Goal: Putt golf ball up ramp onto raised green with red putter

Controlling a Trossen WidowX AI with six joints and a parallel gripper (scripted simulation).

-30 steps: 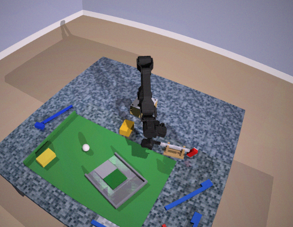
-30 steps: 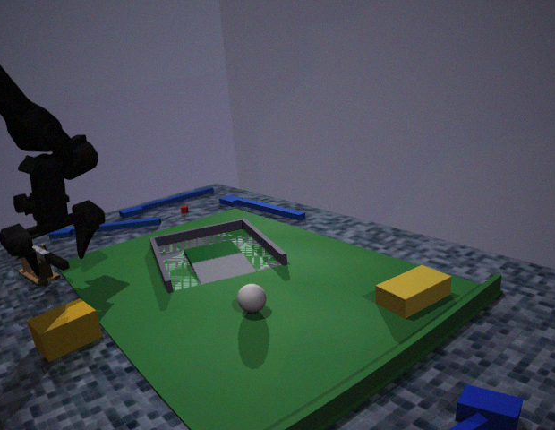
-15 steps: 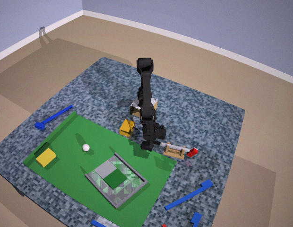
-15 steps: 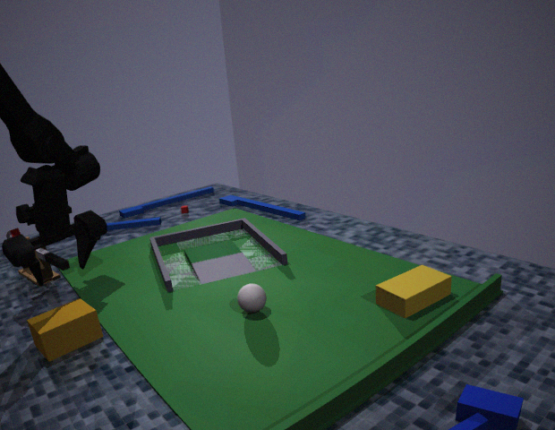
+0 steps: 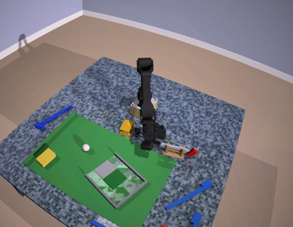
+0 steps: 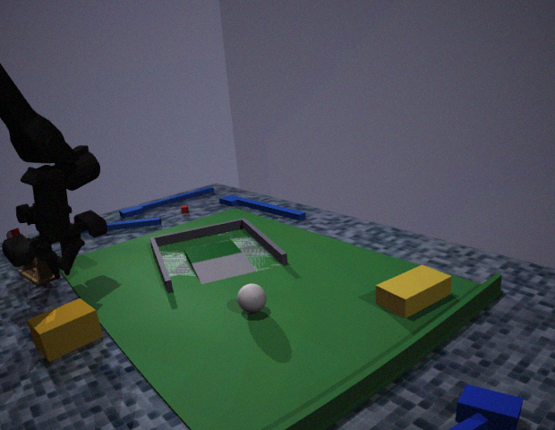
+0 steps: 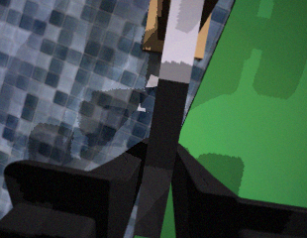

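My gripper tip is 11 cm to the right of the red putter, 5 cm past it and 3 cm below it. Also, from my gripper tip: wooden stand (12 cm to the left, 5 cm behind); then green felt (28 cm ahead, 17 cm to the right, 3 cm below); then white golf ball (29 cm to the right, 25 cm ahead).
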